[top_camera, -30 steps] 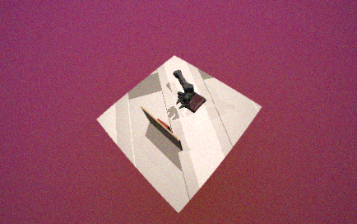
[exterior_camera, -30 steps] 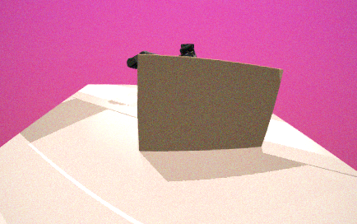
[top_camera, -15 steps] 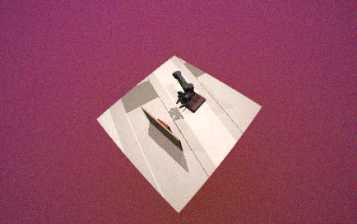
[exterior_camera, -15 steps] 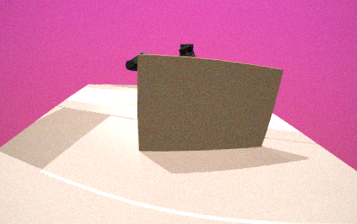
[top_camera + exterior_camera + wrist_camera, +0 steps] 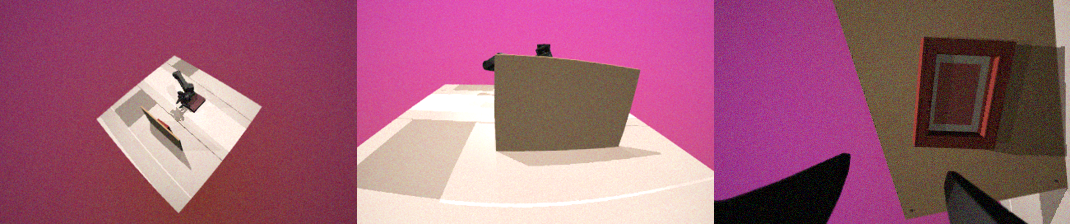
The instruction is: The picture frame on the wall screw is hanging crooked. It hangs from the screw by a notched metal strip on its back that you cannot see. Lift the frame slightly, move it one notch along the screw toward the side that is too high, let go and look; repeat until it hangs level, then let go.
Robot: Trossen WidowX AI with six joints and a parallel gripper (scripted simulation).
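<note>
The picture frame lies 20 cm ahead of my gripper tip, 5 cm to the left of it and 9 cm below it. The rest, counted from my gripper tip: wall panel: 22 cm ahead, 5 cm to the left, 9 cm below.
</note>
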